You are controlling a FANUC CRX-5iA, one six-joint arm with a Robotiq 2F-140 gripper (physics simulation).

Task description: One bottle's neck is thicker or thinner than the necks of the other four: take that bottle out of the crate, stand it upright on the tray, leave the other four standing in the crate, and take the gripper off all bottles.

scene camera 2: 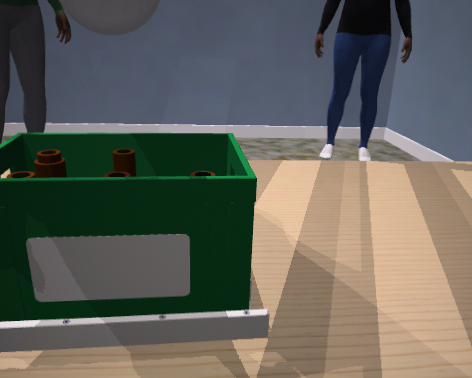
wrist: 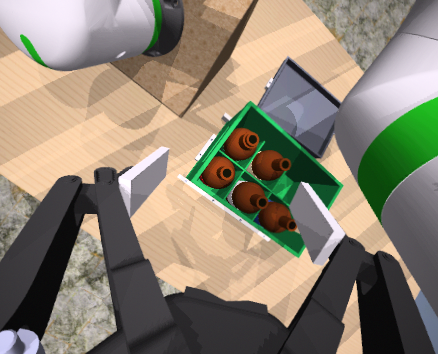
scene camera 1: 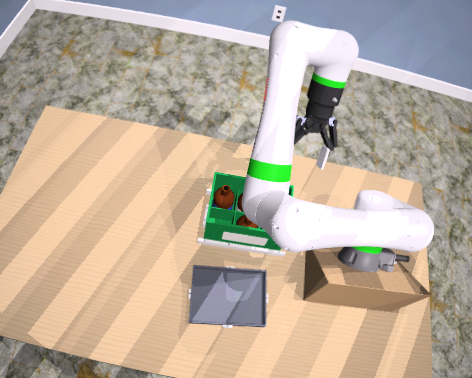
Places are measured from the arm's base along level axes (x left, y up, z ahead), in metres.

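Pixels of known places: gripper, fingertip midpoint: (wrist: 231, 178) (scene camera 1: 301, 167); arm's base, link origin: (wrist: 149, 13) (scene camera 1: 358, 262).
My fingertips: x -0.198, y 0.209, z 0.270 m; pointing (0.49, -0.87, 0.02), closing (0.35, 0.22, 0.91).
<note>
For each thing: its top centre in the pictures, then the offset to it from my fingertips.
- green crate, top centre: (scene camera 2: 118, 151) (wrist: 276, 183) (scene camera 1: 251, 202) dz +0.122, dx +0.066, dy -0.152 m
- bottle, top centre: (scene camera 2: 48, 152) (wrist: 252, 139) dz +0.036, dx +0.110, dy -0.164 m
- grey tray, top centre: (wrist: 305, 108) (scene camera 1: 229, 295) dz +0.148, dx +0.343, dy -0.302 m
The green crate (scene camera 1: 220, 232) (scene camera 2: 220, 225) (wrist: 320, 175) holds five upright brown bottles. One bottle (scene camera 2: 50, 167) (wrist: 240, 143) has a stepped neck, thicker below its rim than the others; in the wrist view it is in the corner cell by the robot's base, and the arm hides it in scene camera 1. The other bottles (wrist: 267, 165) (wrist: 216, 173) (wrist: 246, 196) (wrist: 275, 217) have plain slimmer necks. The cell beside the tray-side middle bottle is empty. The grey tray (scene camera 1: 191, 300) (wrist: 274, 92) is empty. My gripper (scene camera 1: 309, 150) (wrist: 231, 178) is open and empty, high above the table, away from the bottles.
The arm's elbow (scene camera 1: 265, 205) hangs over the crate in scene camera 1. The brown base block (scene camera 1: 360, 295) (wrist: 175, 90) stands beside the crate and tray. White rails (scene camera 1: 240, 246) (scene camera 2: 215, 327) run along the crate's foot. Two people (scene camera 2: 362, 75) (scene camera 2: 25, 65) stand beyond the table.
</note>
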